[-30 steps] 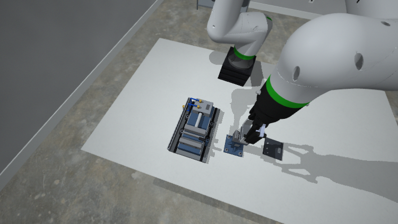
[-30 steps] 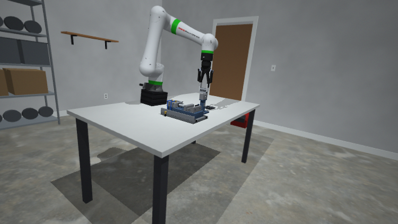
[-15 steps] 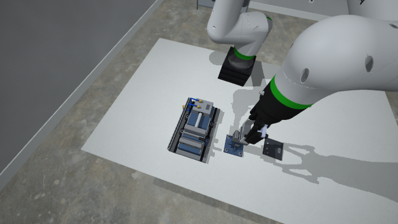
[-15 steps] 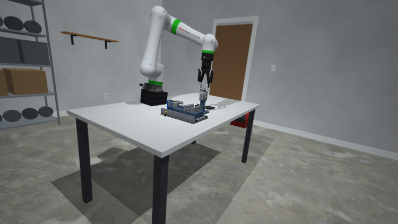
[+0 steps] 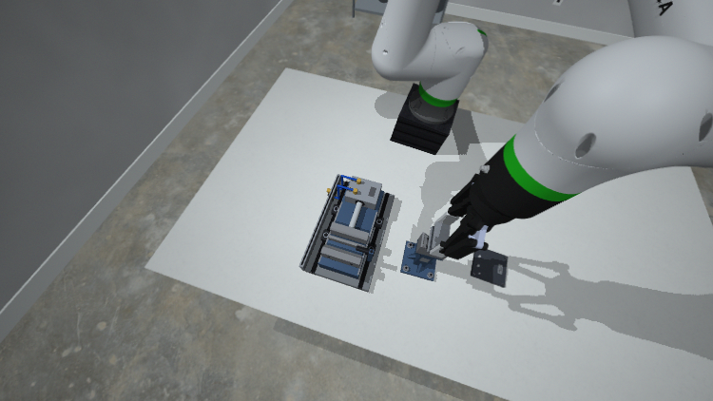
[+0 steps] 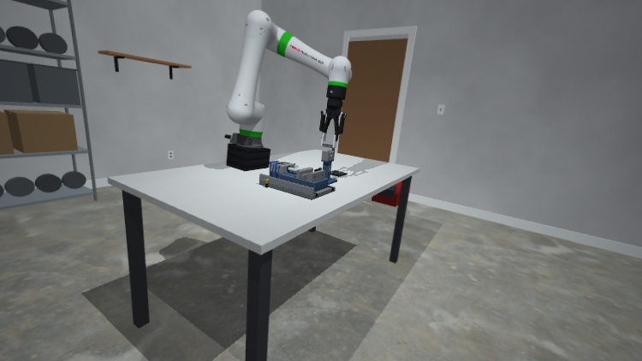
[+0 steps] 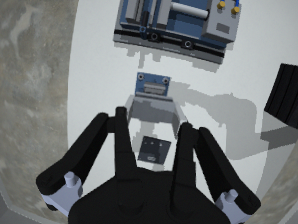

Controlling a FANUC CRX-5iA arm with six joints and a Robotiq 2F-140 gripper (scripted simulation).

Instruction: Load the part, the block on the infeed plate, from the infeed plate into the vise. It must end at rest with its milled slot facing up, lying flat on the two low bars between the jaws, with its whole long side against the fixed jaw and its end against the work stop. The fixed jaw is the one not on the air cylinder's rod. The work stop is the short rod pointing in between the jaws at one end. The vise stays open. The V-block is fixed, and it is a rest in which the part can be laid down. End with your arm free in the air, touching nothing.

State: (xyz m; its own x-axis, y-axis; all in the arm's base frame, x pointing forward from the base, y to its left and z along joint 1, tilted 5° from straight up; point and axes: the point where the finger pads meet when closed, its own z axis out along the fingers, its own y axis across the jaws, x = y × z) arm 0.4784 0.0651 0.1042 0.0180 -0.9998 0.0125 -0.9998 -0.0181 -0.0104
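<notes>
Right now the part is 2 cm below my hand and 1 cm to the right of it. Round my hand: air cylinder rod (20 cm to the right, 13 cm below, 5 cm behind); vise (20 cm to the right, 17 cm below, 3 cm behind); air cylinder (20 cm to the right, 13 cm below, 12 cm behind).
</notes>
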